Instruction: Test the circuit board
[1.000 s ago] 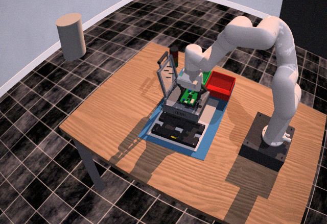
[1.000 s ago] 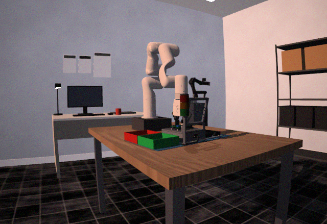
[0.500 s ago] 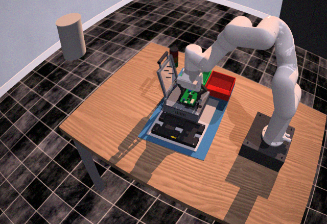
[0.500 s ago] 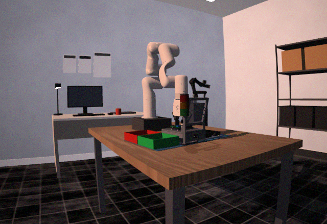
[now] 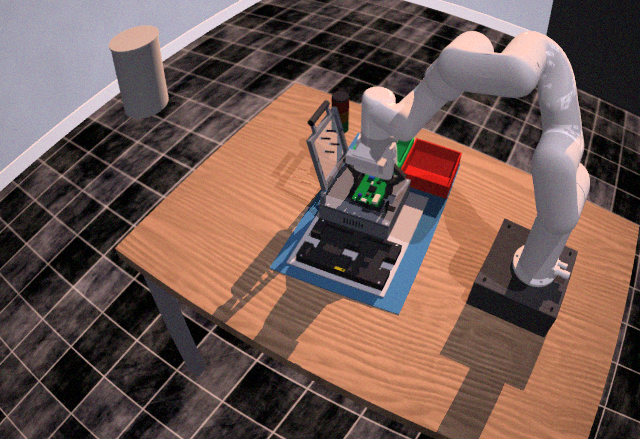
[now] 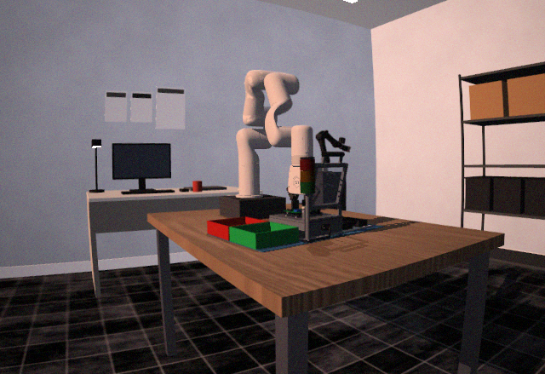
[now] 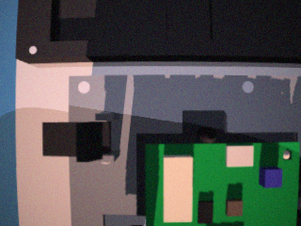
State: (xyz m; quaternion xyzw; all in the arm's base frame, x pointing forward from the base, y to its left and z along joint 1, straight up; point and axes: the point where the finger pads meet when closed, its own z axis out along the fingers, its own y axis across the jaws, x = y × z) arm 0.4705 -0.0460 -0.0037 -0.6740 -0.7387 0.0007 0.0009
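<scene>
The green circuit board lies right at my hand. From my hand the other things lie so: black block 70 mm behind, 50 mm to the left, 10 mm above; green bin 200 mm to the right, 70 mm below, 60 mm ahead; clear lid 120 mm ahead, 100 mm above, 10 mm to the left.
</scene>
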